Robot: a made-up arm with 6 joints.
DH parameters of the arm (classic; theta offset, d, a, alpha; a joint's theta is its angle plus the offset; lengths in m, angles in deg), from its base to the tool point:
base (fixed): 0 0 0 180
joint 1: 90 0.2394 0.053 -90
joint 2: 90 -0.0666 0.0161 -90
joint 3: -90 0.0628 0.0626 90
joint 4: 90 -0.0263 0.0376 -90
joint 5: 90 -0.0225 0.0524 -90
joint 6: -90 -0.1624 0.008 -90
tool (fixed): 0 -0.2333 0 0
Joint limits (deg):
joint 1: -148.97..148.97
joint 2: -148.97..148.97
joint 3: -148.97..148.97
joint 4: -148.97..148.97
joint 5: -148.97..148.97
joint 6: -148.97..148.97
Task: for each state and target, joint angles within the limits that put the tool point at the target. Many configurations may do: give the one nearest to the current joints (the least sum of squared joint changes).
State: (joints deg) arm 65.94 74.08 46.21 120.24 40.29 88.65
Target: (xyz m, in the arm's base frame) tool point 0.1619 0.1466 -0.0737
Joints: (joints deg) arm 45.96 77.93 28.24 139.09 53.65 102.16
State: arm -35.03 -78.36 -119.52 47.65 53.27 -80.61
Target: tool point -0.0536 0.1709 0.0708
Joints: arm -26.77 -81.42 -126.48 44.63 51.17 -76.75
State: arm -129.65 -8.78 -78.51 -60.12 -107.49 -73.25
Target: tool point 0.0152 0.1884 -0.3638
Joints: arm -140.41 -34.52 -61.62 -51.84 -113.69 -35.93
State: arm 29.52 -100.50 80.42 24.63 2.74 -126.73
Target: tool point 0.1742 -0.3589 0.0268
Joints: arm 36.57 -102.35 86.20 50.32 8.08 -146.90
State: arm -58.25 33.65 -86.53 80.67 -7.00 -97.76
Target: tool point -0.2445 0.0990 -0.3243
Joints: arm -56.28 49.46 -104.57 103.05 -0.15 -91.04
